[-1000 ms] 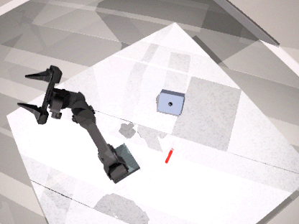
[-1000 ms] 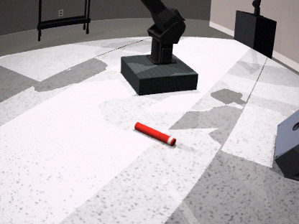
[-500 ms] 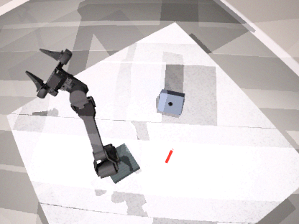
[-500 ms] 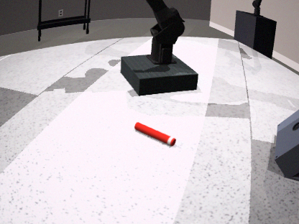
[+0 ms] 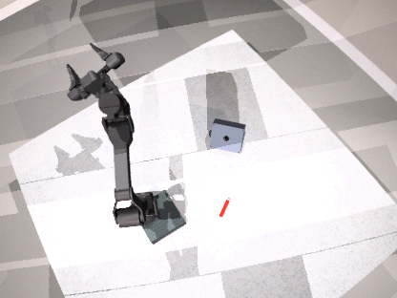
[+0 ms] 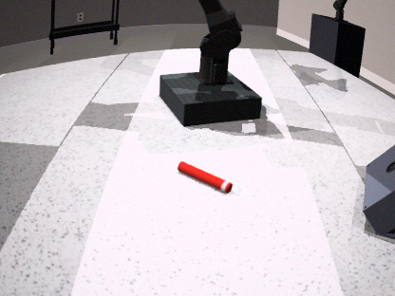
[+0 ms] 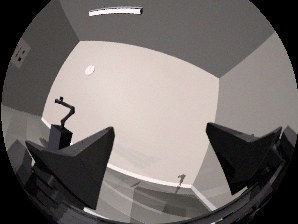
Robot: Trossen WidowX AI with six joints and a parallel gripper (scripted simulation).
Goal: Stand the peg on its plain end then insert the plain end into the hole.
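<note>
My gripper tip is now 22 cm short of the red peg, 43 cm to the left of it and 61 cm above it. From my gripper tip the other things lie so: grey-blue sloped panel 37 cm ahead, 20 cm to the right, 56 cm below.
</note>
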